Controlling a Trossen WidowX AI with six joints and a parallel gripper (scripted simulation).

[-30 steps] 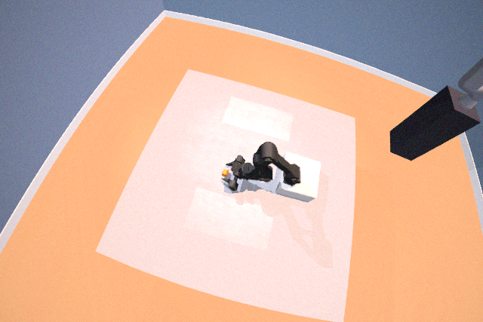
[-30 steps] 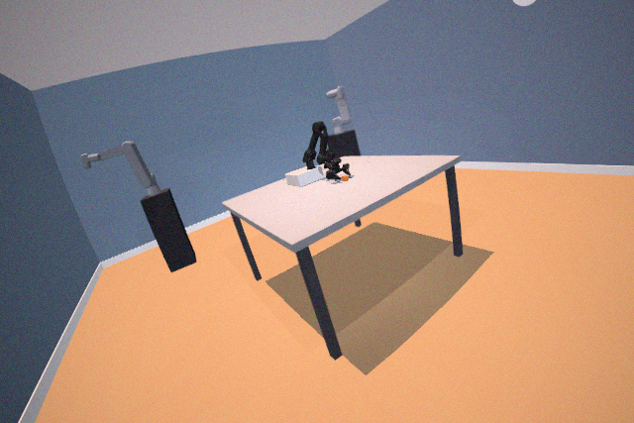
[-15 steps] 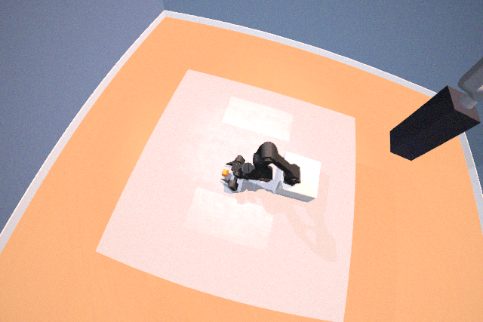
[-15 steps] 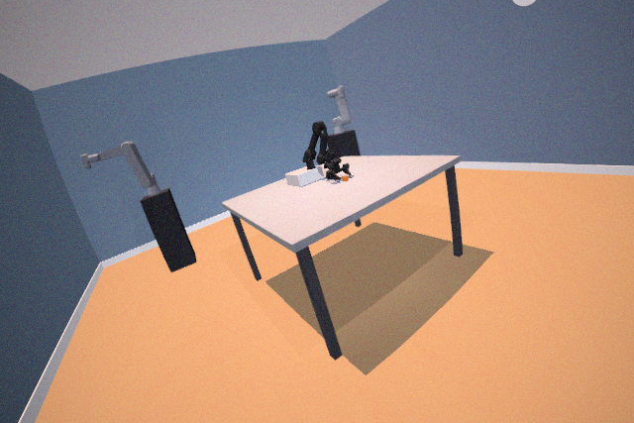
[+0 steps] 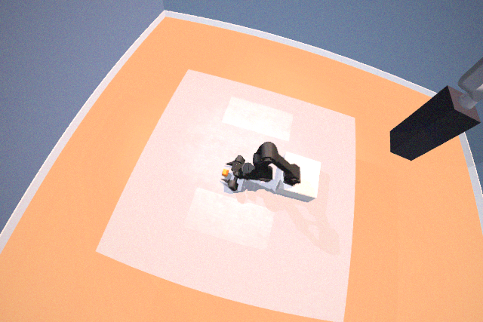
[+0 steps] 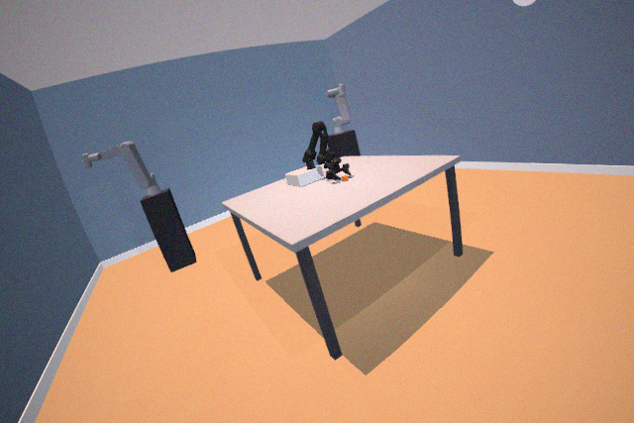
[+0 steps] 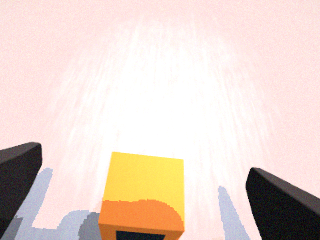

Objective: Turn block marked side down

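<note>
My gripper tip is 20 mm past the block and 10 mm above it.
</note>
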